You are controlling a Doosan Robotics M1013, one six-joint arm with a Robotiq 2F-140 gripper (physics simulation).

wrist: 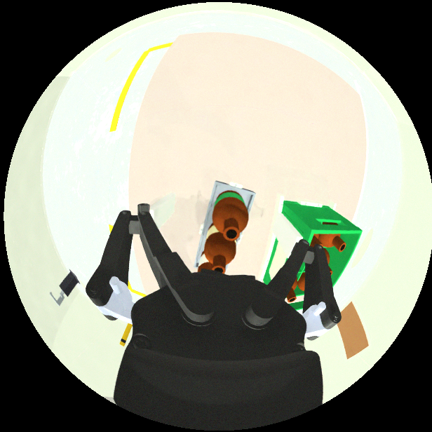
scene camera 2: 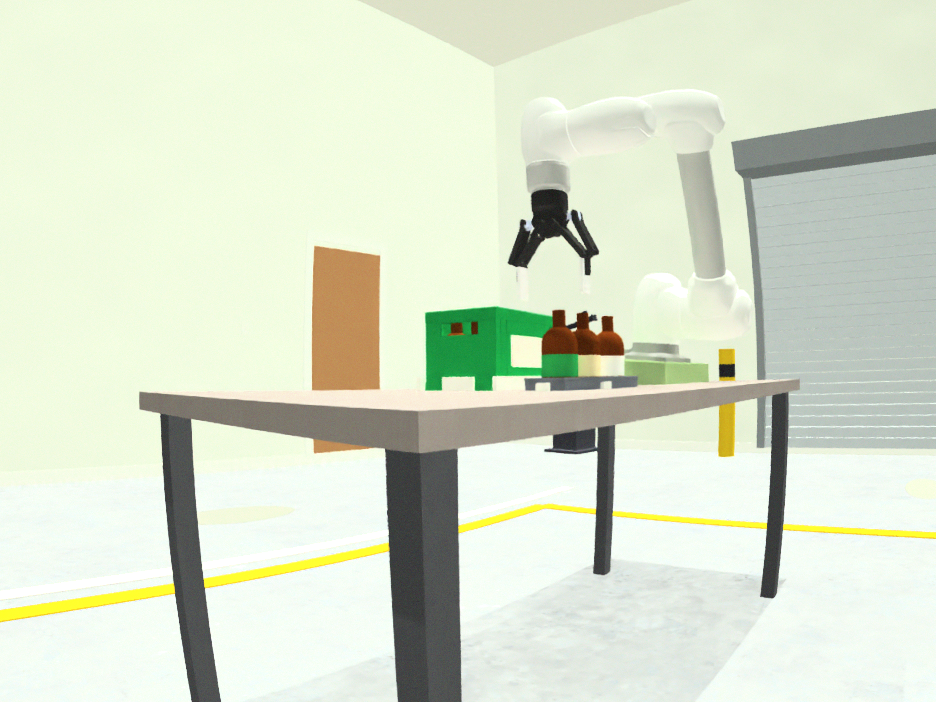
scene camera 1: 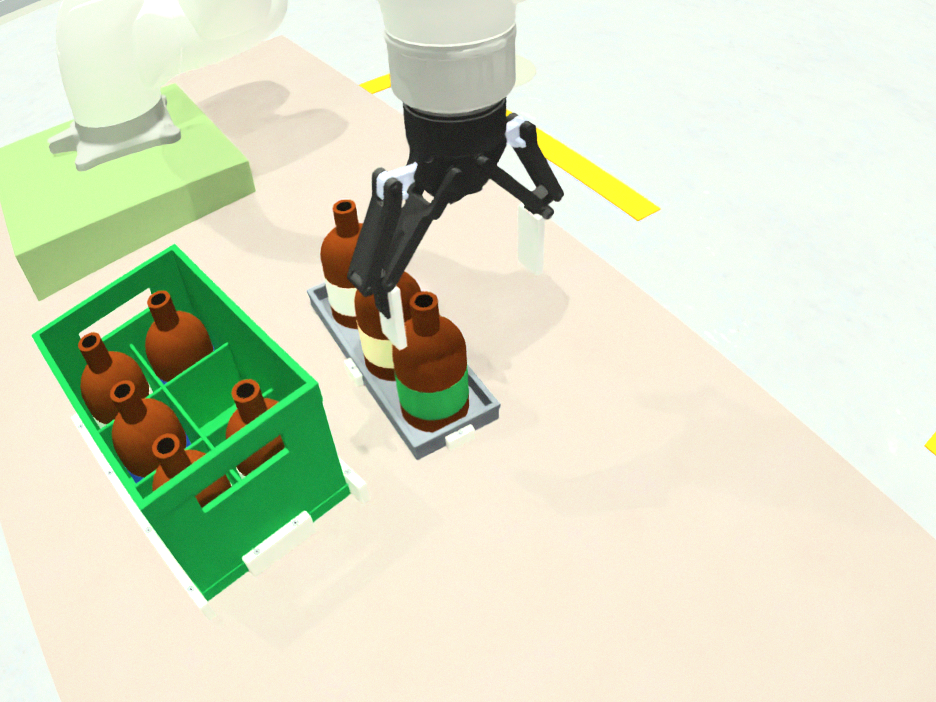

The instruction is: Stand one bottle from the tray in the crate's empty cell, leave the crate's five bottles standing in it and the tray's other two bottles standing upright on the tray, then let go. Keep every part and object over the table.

Path:
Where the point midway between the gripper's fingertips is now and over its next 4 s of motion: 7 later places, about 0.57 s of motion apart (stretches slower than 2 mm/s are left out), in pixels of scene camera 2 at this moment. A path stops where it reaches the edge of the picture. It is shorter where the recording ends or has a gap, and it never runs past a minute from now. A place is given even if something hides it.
My gripper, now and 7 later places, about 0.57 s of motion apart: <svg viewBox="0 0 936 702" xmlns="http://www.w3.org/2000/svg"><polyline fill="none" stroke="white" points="553,296 550,332 550,361 550,368 550,373 550,377 549,378 548,377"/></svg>

